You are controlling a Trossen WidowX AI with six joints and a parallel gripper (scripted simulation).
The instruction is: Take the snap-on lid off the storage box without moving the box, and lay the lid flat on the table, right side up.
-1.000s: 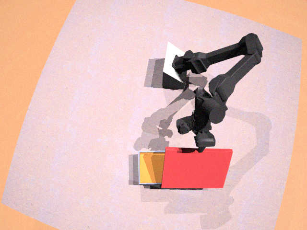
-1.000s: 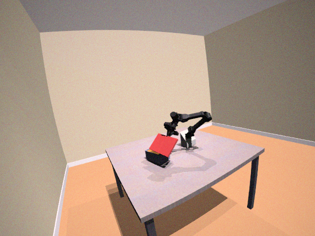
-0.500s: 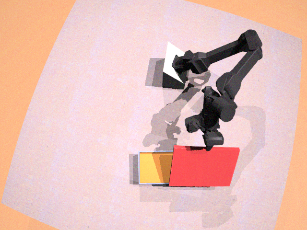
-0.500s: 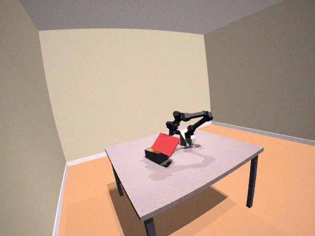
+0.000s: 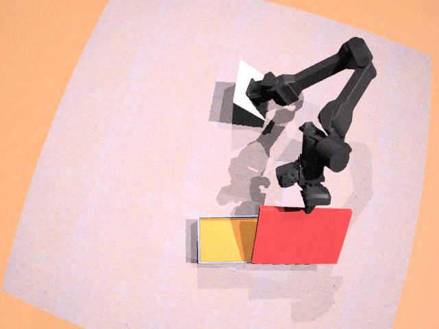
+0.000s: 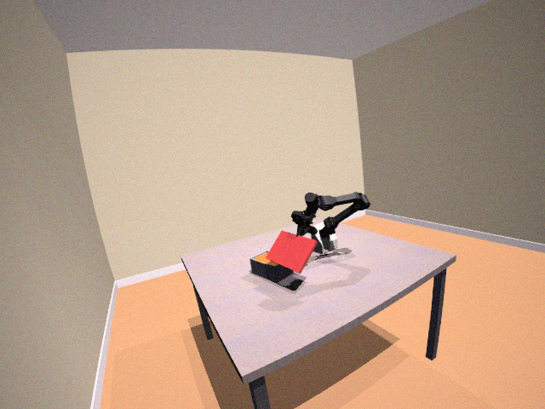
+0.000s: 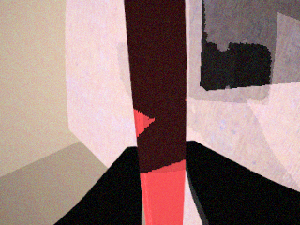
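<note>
Now: gripper tip 6 cm short of the red lid, 5 cm above it and 2 cm to the right of it. Round my gripper tip: storage box: 18 cm below, 15 cm to the right, 11 cm ahead.
</note>
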